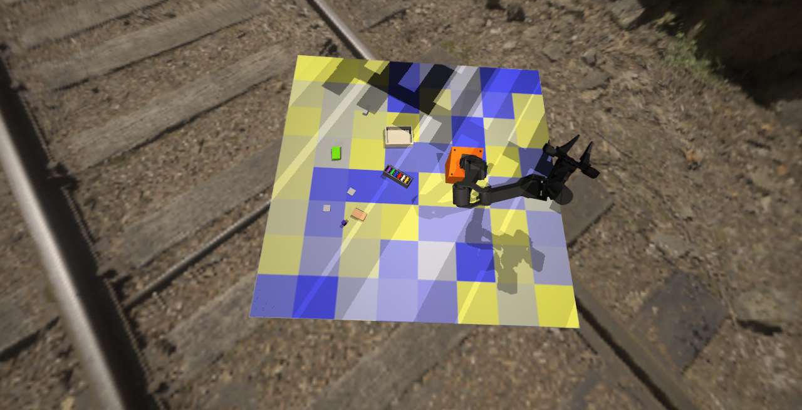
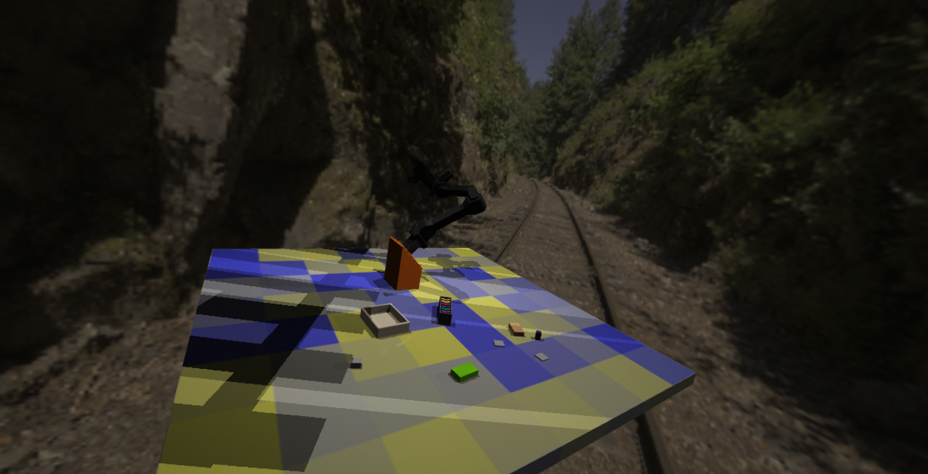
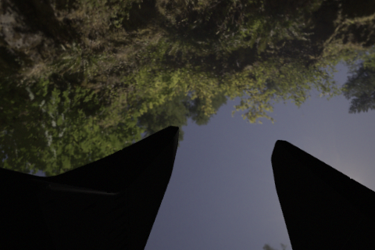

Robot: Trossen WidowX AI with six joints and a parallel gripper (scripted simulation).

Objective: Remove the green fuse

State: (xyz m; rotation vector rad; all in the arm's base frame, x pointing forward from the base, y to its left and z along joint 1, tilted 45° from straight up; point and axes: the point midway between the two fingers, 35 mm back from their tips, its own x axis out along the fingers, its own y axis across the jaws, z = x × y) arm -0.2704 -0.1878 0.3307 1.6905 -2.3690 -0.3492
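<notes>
The green fuse is 62 cm ahead of my gripper tip, 49 cm below it and 4 cm to the right of it. The rest, counted from my gripper tip: purple fuse: 64 cm ahead, 49 cm below, 5 cm to the right; then blue fuse: 60 cm ahead, 49 cm below, 3 cm to the right; then tray: 61 cm ahead, 51 cm below, 24 cm to the right.
</notes>
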